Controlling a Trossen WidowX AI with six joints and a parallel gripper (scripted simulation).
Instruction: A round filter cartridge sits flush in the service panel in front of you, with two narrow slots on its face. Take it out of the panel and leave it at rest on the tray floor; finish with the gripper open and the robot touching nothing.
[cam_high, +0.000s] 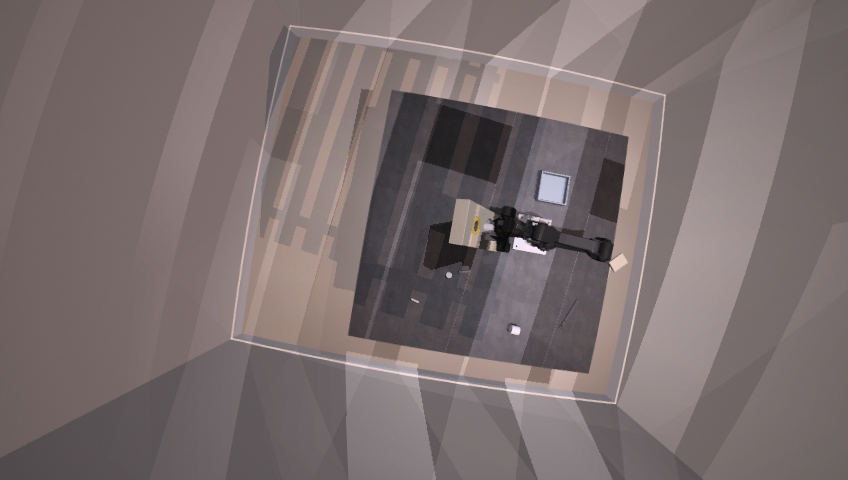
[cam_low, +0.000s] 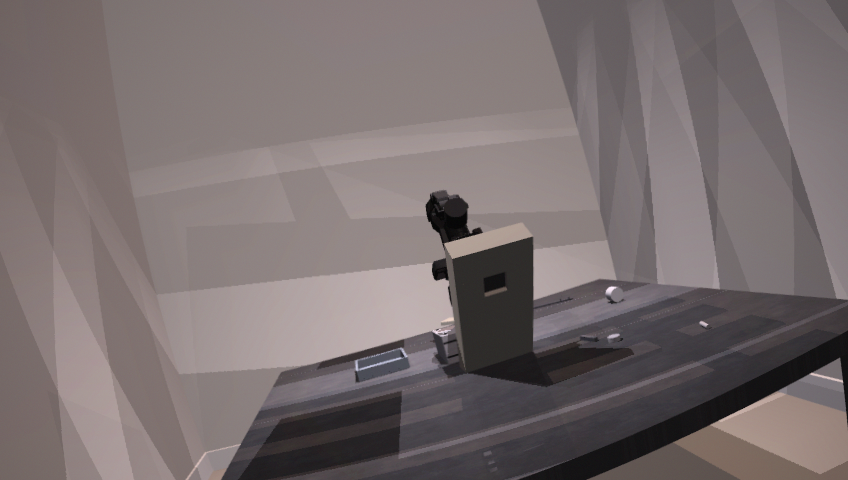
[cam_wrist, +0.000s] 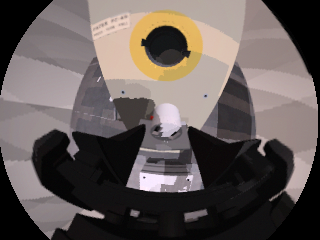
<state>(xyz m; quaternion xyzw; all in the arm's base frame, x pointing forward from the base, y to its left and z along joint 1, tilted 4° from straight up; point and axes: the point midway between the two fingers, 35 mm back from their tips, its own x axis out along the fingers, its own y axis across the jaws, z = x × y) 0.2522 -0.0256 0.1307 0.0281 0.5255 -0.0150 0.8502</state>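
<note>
Right now the round filter cartridge is 1 cm ahead of my gripper tip and 1 cm below it. Also, from my gripper tip: beige service panel: 5 cm ahead, 3 cm below; then grey tray: 34 cm behind, 25 cm to the right, 18 cm below; then white cube: 22 cm behind, 49 cm to the left, 17 cm below.
</note>
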